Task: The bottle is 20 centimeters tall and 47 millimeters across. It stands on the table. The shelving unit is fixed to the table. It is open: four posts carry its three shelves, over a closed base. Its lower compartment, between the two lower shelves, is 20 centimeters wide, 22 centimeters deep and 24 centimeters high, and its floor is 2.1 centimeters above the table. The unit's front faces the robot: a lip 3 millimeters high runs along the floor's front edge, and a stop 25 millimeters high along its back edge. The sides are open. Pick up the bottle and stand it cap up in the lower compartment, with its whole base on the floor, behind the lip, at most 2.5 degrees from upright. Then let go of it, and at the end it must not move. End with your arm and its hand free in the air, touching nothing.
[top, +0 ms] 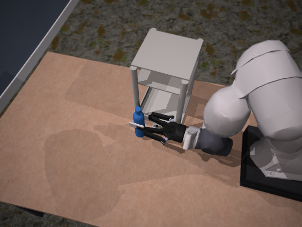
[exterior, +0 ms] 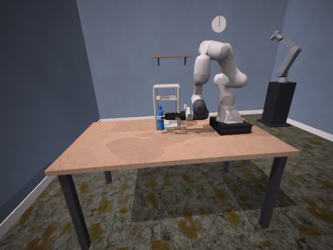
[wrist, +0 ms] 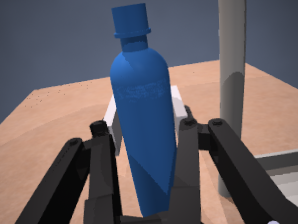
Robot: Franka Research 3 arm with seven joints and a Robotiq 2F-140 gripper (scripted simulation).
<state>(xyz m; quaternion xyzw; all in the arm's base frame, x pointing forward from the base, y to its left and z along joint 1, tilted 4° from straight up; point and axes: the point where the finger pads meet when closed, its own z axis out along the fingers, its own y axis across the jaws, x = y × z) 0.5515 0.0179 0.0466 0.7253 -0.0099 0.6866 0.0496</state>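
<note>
The grey shelving unit is 20 cm to the right of my hand, 7 cm behind it and 3 cm above it.
</note>
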